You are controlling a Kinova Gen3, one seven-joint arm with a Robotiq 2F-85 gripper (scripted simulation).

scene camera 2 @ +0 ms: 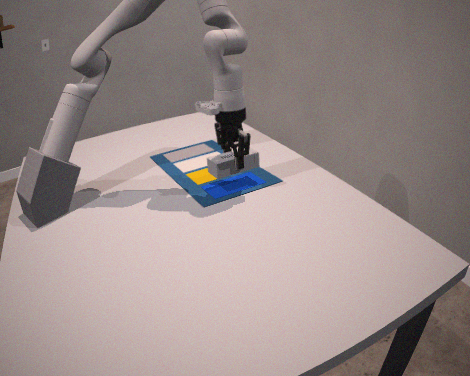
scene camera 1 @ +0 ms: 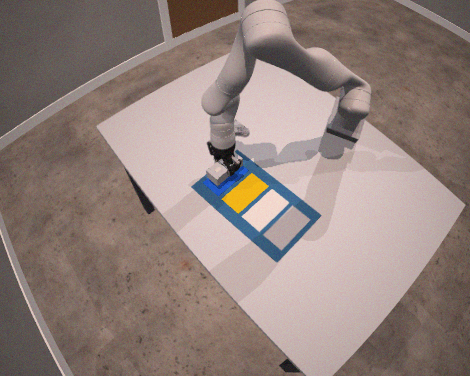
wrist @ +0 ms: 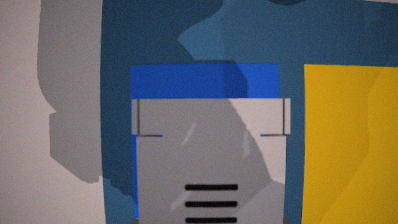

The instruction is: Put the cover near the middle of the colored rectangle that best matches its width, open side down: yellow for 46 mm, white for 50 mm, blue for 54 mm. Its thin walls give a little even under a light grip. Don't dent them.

Observation:
In view: my gripper (scene camera 2: 233,166), a cover (wrist: 210,156) and a dark blue mat (wrist: 290,41).

